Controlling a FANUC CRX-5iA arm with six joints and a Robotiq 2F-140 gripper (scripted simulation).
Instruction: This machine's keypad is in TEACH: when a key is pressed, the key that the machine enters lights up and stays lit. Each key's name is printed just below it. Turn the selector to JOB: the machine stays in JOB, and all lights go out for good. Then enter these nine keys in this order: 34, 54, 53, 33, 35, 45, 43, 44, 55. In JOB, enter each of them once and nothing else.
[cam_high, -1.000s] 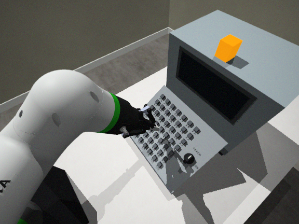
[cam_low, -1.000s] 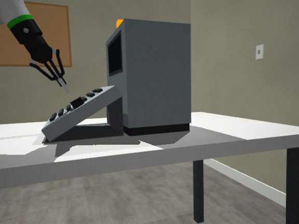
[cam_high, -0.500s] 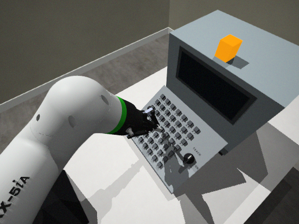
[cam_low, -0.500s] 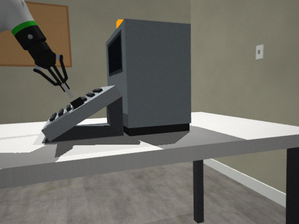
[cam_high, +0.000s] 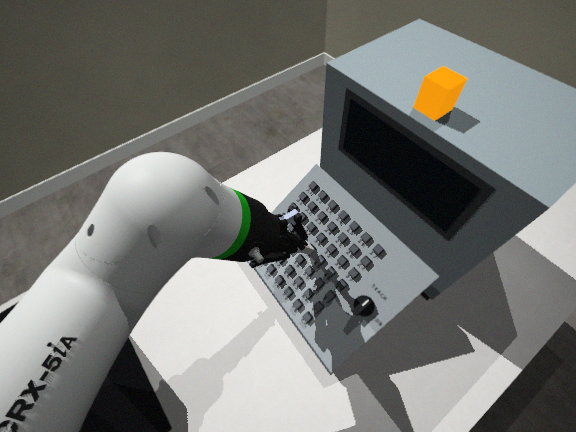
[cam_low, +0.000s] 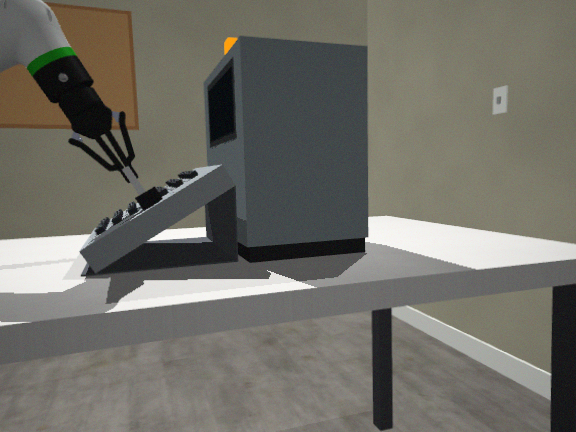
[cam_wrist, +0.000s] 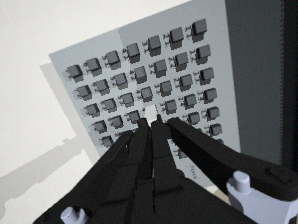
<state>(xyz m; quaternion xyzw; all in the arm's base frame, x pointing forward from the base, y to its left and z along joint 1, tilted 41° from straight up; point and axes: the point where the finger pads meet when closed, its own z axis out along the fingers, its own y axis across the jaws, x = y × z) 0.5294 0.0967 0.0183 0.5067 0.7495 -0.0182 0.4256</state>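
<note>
Now: the key 50 mm ahead of my hand, 40 mm to the left of it and 20 mm below it. Round my hand: selector knob (160 mm to the right, 50 mm ahead, 30 mm below); then sloped keypad (80 mm below, 50 mm ahead, 40 mm to the right).
</note>
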